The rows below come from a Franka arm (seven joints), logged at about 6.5 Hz.
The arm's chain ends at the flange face. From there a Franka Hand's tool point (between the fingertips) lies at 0.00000 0.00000 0.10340 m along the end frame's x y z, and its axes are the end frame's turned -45 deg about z.
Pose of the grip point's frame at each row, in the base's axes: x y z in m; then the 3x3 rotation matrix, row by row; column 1 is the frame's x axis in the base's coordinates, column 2 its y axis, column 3 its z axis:
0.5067, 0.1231, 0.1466; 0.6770, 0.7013, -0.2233; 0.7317, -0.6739, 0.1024; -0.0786, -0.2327, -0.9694
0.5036, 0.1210, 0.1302; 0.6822, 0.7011, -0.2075; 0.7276, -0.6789, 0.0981; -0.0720, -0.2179, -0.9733
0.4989, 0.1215, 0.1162; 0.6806, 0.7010, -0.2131; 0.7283, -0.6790, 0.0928; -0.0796, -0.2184, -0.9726
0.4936, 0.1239, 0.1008; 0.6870, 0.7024, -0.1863; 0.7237, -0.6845, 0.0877; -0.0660, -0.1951, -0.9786
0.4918, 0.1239, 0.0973; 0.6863, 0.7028, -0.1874; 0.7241, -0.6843, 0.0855; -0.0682, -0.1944, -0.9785
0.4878, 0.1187, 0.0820; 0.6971, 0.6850, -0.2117; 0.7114, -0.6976, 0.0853; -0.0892, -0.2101, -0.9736
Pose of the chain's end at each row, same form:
0.5298, 0.1125, 0.2468; 0.9746, 0.0172, -0.2233; 0.0409, -0.9939, 0.1024; -0.2201, -0.1090, -0.9694
0.5251, 0.1109, 0.2308; 0.9781, 0.0134, -0.2075; 0.0344, -0.9945, 0.0981; -0.2050, -0.1032, -0.9733
0.5209, 0.1119, 0.2168; 0.9769, 0.0144, -0.2131; 0.0349, -0.9951, 0.0928; -0.2107, -0.0981, -0.9726
0.5129, 0.1148, 0.2020; 0.9825, 0.0109, -0.1863; 0.0277, -0.9957, 0.0877; -0.1846, -0.0913, -0.9786
0.5112, 0.1151, 0.1985; 0.9822, 0.0117, -0.1874; 0.0281, -0.9959, 0.0855; -0.1857, -0.0892, -0.9785
0.5097, 0.1099, 0.1827; 0.9773, -0.0086, -0.2117; 0.0098, -0.9963, 0.0853; -0.2116, -0.0855, -0.9736

